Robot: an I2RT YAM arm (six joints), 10 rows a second.
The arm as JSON. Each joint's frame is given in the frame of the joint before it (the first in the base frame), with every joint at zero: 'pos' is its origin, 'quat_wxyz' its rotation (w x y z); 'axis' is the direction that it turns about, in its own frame. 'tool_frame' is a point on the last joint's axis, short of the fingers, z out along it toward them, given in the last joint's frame.
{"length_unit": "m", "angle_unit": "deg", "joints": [
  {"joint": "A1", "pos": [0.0, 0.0, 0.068], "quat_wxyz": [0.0, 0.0, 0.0, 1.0], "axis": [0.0, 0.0, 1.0]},
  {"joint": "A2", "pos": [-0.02, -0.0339, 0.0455], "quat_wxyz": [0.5, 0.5, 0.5, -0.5], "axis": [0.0, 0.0, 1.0]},
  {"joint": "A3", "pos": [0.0, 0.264, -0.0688], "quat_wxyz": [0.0, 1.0, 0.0, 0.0], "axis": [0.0, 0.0, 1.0]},
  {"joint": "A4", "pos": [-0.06, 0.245, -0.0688], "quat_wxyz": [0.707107, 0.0, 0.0, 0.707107], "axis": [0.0, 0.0, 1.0]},
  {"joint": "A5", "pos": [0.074, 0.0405, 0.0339], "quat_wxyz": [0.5, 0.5, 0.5, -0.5], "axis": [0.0, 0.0, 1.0]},
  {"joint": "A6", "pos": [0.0, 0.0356, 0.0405], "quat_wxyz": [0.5, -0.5, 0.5, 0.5], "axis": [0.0, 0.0, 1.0]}
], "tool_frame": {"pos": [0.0, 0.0, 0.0], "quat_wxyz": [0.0, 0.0, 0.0, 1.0]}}
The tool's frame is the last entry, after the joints.
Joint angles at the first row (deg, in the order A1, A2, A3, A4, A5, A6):
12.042 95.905 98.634 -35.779 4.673 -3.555
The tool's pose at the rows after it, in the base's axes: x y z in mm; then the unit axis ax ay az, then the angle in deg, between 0 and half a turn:
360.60 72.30 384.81 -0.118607 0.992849 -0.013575 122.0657
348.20 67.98 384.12 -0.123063 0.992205 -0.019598 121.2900
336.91 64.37 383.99 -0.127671 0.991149 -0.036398 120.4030
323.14 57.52 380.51 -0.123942 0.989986 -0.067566 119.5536
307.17 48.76 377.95 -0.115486 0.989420 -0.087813 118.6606
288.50 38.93 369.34 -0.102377 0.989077 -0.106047 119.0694
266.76 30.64 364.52 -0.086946 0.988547 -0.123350 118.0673
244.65 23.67 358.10 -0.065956 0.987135 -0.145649 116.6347
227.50 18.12 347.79 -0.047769 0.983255 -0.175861 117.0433
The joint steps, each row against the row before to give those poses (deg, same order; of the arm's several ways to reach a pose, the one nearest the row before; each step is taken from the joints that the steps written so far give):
-0.176 -3.368 -4.712 2.183 0.798 -1.225
-0.260 -3.123 -3.647 1.318 0.110 -0.887
-0.091 -2.807 -3.092 1.198 1.160 -1.354
-0.426 -3.591 -4.459 1.848 2.481 -1.545
-0.865 -4.054 -4.405 1.430 1.354 -0.836
-1.101 -4.552 -5.372 0.621 1.262 -0.334
-0.826 -5.348 -5.173 1.053 1.440 -0.113
-0.539 -5.625 -5.407 1.505 2.321 0.120
-0.324 -4.315 -4.570 0.307 3.192 -0.288

